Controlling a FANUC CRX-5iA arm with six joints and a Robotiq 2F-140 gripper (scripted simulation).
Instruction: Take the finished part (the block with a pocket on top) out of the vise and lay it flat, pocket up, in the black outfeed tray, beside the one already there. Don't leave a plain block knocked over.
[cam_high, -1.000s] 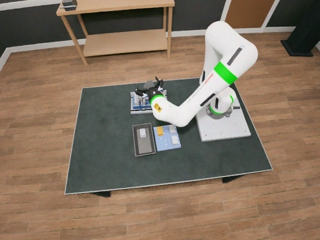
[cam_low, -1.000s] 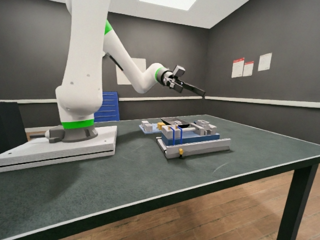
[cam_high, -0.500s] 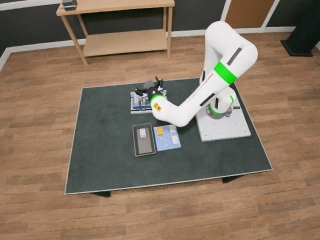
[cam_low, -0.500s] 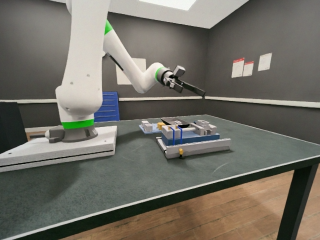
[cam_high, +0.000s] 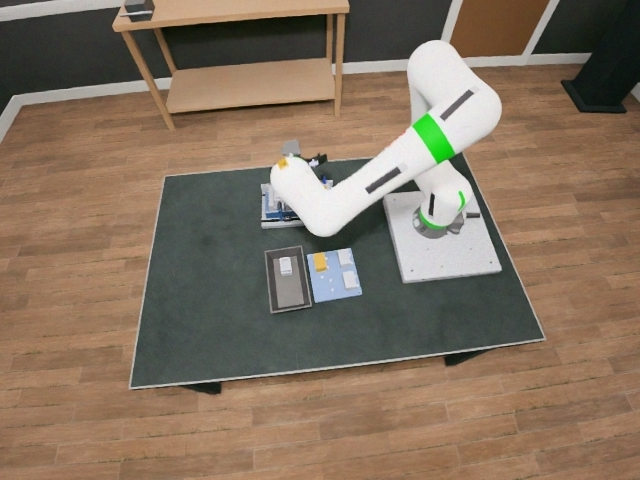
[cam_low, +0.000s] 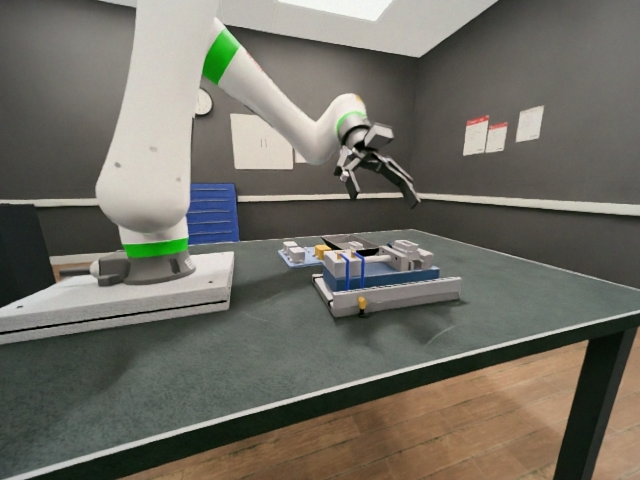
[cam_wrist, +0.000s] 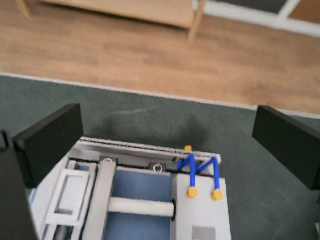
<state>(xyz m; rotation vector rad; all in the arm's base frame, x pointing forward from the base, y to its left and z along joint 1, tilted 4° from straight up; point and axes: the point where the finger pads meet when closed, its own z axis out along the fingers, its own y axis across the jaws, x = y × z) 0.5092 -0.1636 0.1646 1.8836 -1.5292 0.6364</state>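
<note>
Right now the pocketed part is 13 cm below my hand, 9 cm ahead of it and 5 cm to the left of it. The rest, counted from my hand: light blue plate 35 cm to the left, 22 cm below, 12 cm behind; yellow block 31 cm to the left, 20 cm below, 7 cm behind.
</note>
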